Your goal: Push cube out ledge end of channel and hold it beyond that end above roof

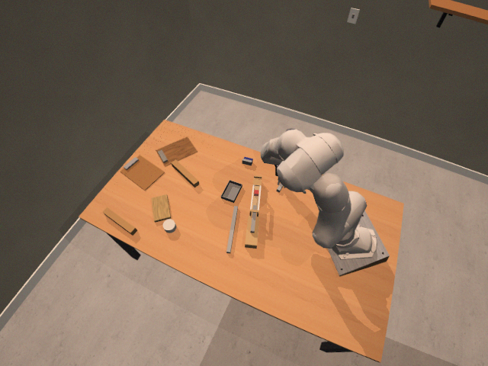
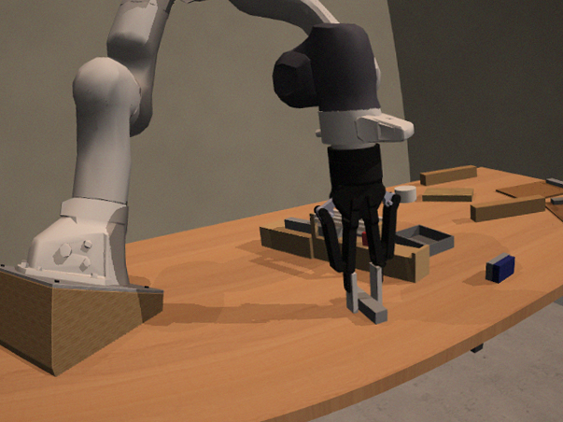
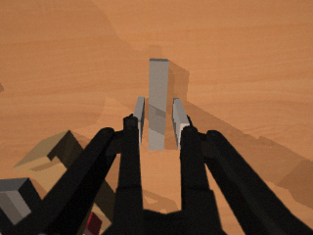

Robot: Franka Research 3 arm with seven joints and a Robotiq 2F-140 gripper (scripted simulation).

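The short grey bar lies 30 mm below my hand. Also, from my hand: red cube 130 mm ahead, 130 mm to the left, 20 mm above; then channel 120 mm ahead, 180 mm to the left, 20 mm above; then grey tray 270 mm ahead, 130 mm to the left, 30 mm below.
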